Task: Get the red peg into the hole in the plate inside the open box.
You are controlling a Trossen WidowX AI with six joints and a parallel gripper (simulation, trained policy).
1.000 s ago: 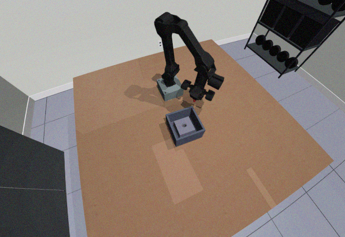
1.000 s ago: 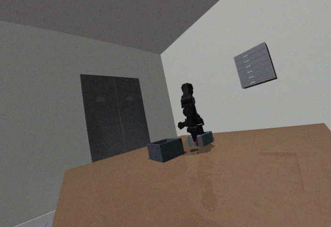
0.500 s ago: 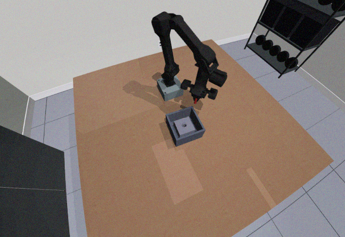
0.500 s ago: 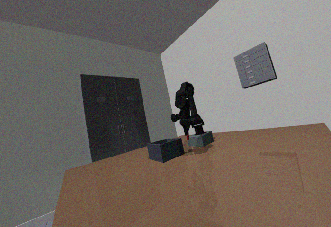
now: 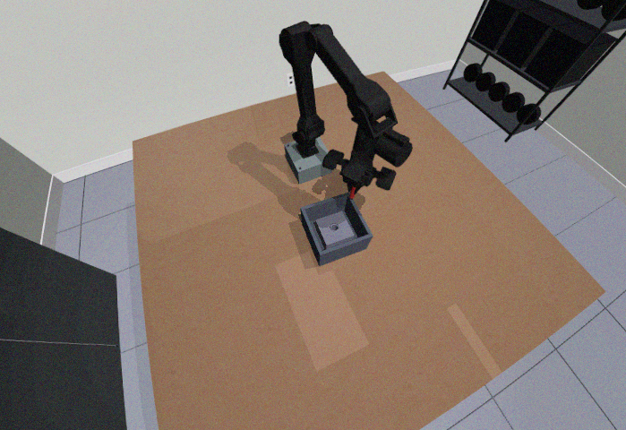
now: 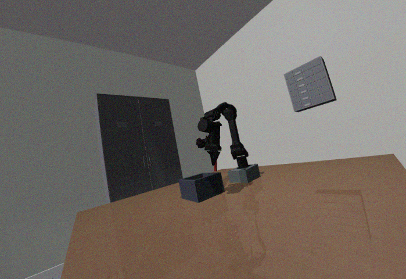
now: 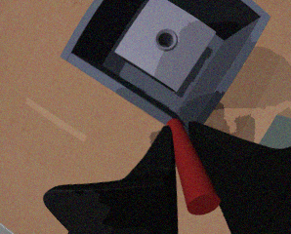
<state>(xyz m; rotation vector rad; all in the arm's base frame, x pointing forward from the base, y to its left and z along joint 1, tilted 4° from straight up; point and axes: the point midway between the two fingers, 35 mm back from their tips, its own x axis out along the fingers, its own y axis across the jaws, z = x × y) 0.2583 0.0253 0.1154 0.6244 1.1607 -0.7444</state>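
My gripper tip is now 90 mm above the plate, 70 mm to the left of it and 40 mm short of it. From my gripper tip the other things lie so: red peg: 10 mm to the left, 10 mm behind, 10 mm above; grey box: 110 mm below, 70 mm to the right, 40 mm ahead.
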